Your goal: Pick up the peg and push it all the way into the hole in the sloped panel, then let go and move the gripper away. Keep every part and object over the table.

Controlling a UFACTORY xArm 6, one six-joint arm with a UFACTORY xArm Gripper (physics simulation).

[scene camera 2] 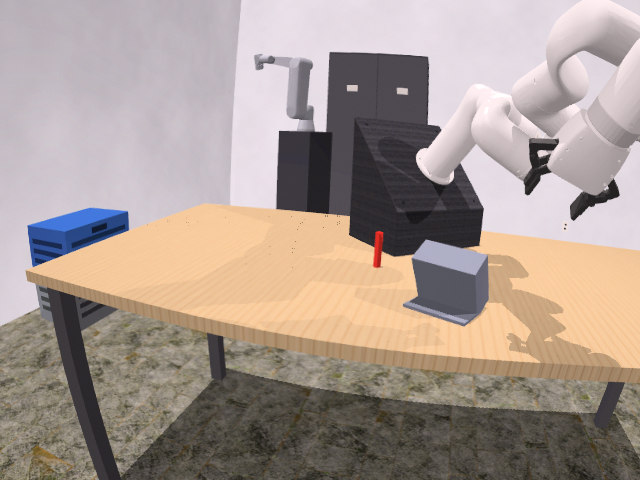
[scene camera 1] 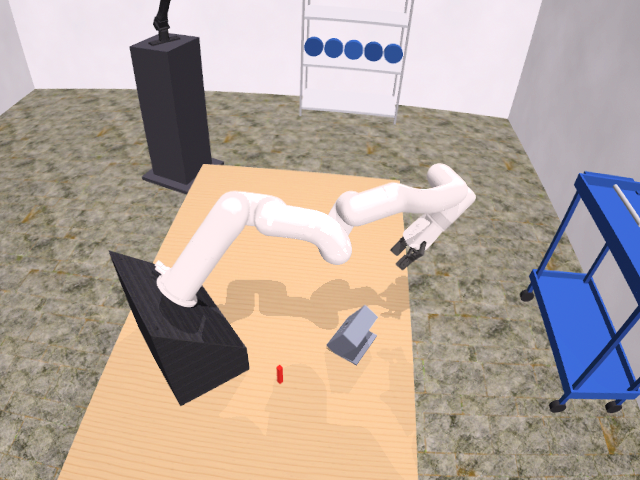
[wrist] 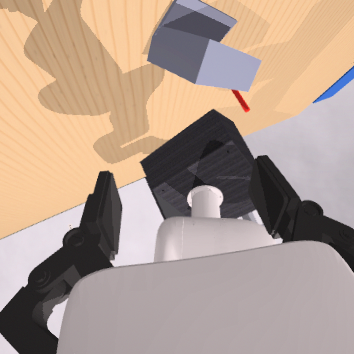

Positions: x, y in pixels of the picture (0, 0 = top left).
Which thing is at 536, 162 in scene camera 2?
The gripper.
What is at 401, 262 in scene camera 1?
The gripper.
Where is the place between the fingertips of the gripper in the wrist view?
At 185, 180
